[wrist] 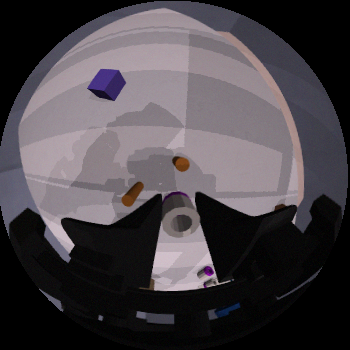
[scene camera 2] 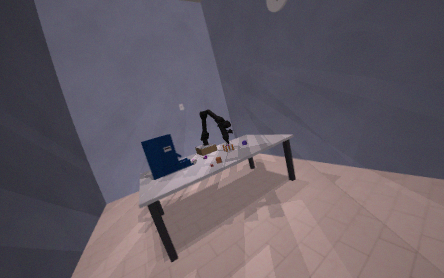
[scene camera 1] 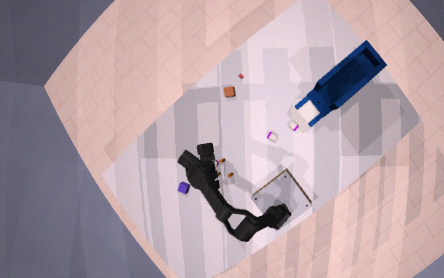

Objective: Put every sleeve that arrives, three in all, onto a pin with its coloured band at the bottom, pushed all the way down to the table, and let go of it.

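My gripper (wrist: pixel 178 197) (scene camera 2: pixel 228 143) is shut on a pale grey sleeve (wrist: pixel 180 218). The sleeve's open end faces the wrist camera and its purple band is at the far end, toward the table; its bore looks empty. Orange-brown pins stand nearby: one pin (wrist: pixel 181 163) (scene camera 1: pixel 222 161) beyond the sleeve, one pin (wrist: pixel 132 194) to its left, and one pin (wrist: pixel 280 207) partly hidden behind the right finger. A second sleeve (scene camera 1: pixel 272 136) (wrist: pixel 205 272) and a third sleeve (scene camera 1: pixel 294 126) (wrist: pixel 210 283), white with magenta bands, lie near the chute. The sleeve's height above the table is unclear.
The blue chute (scene camera 1: pixel 345 82) (scene camera 2: pixel 160 156) stands at the table's far end. A brown-edged box (scene camera 1: pixel 270 182) (scene camera 2: pixel 206 150) stands by the arm's base. A purple cube (scene camera 1: pixel 183 188) (scene camera 2: pixel 244 143) (wrist: pixel 106 84), an orange cube (scene camera 1: pixel 229 92) (scene camera 2: pixel 218 160) and a small red cube (scene camera 1: pixel 241 76) rest on the table.
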